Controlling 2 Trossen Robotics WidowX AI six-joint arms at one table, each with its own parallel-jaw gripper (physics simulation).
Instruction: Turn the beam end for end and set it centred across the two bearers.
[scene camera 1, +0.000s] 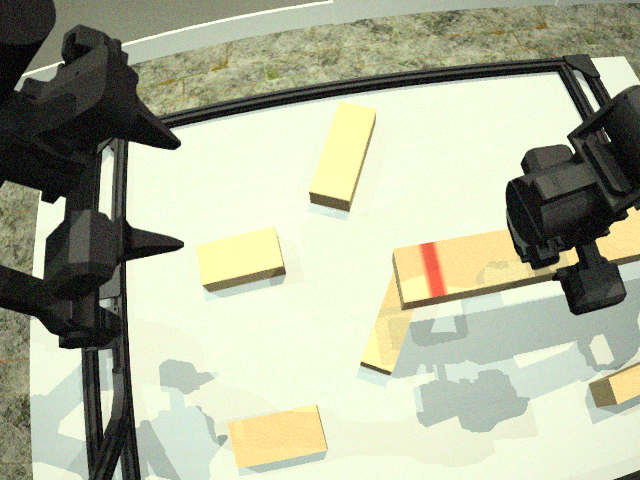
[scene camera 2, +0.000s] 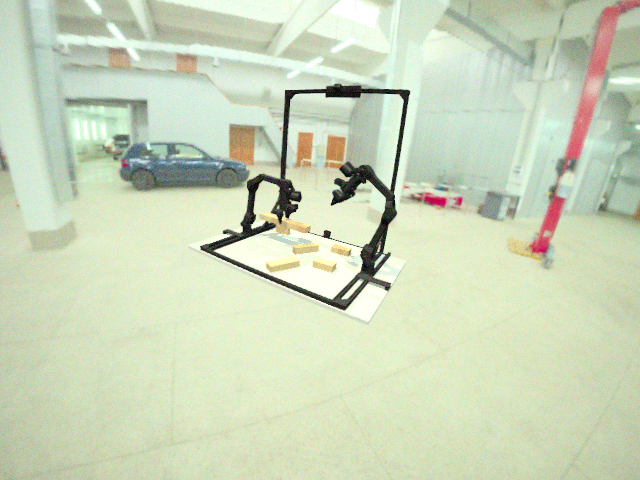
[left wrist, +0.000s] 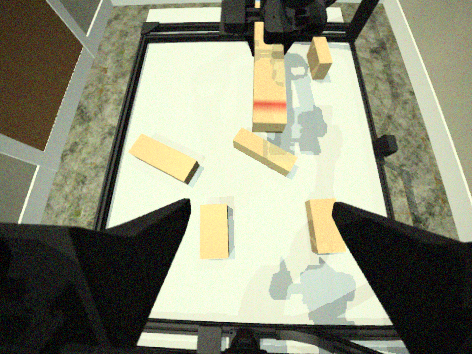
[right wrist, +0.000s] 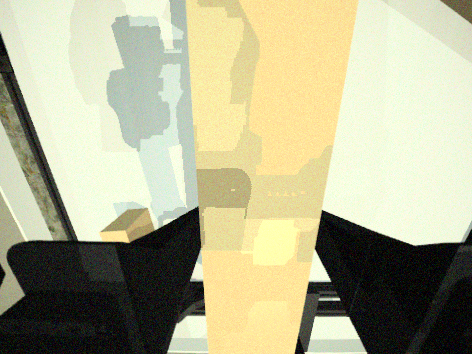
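Seen in the pictures: left gripper, fingertip midpoint: (scene camera 1: 179, 193) (scene camera 2: 334, 204) (left wrist: 261, 206); right gripper, fingertip midpoint: (scene camera 2: 283, 222) (left wrist: 267, 55) (right wrist: 254, 211); left arm's base, origin of the base link: (scene camera 1: 101, 329) (scene camera 2: 367, 272) (left wrist: 244, 347); right arm's base, origin of the base link: (scene camera 2: 246, 232).
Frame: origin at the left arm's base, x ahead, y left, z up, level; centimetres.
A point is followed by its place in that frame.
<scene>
The beam (scene camera 1: 475, 258) @(x 52.0, y -3.9, z 15.6 cm) (scene camera 2: 298, 225) @(x 48.5, y -1.5, z 15.4 cm) (left wrist: 270, 75) @(x 54.0, y -4.4, z 15.6 cm) (right wrist: 295, 110) @(x 56.0, y -3.0, z 15.7 cm) is a long wooden bar. Its red-striped end points toward the left arm; a sliver of blue shows at its far end in the left wrist view. My right gripper (right wrist: 254, 211) @(x 62.2, y -4.4, z 13.5 cm) is shut on the beam and holds it level above the table. My left gripper (scene camera 1: 181, 194) @(x 24.7, y -0.1, z 33.8 cm) (left wrist: 261, 206) @(x 24.7, y -0.1, z 33.8 cm) is open and empty, high above the table and well apart from the beam. Short blocks lie flat: left (scene camera 1: 241, 258) @(x 23.8, y 6.8, z 1.9 cm) (left wrist: 214, 231) @(x 23.1, y 7.2, z 1.9 cm), bottom (scene camera 1: 279, 436) @(x 25.6, y -18.8, z 1.9 cm) (left wrist: 324, 227) @(x 24.5, y -18.0, z 1.9 cm), upper (scene camera 1: 342, 155) @(x 41.1, y 20.8, z 1.9 cm) (left wrist: 164, 157) @(x 41.2, y 21.4, z 1.9 cm). I cannot tell which blocks are the bearers.
A narrower block (scene camera 1: 385, 330) @(x 41.7, y -7.3, z 2.5 cm) (left wrist: 262, 151) @(x 43.0, y -4.1, z 2.5 cm) lies slanted, partly below the beam's red end in scene camera 1. Another block (scene camera 1: 625, 386) @(x 72.9, y -23.0, z 4.4 cm) (left wrist: 319, 57) @(x 72.8, y -21.3, z 4.4 cm) (right wrist: 127, 225) @(x 70.6, y -21.7, z 3.1 cm) is at the right edge of scene camera 1. A black frame (scene camera 1: 361, 87) @(x 47.4, y 36.0, z -0.5 cm) (left wrist: 122, 125) @(x 52.0, y 36.3, z 0.1 cm) borders the table.
</scene>
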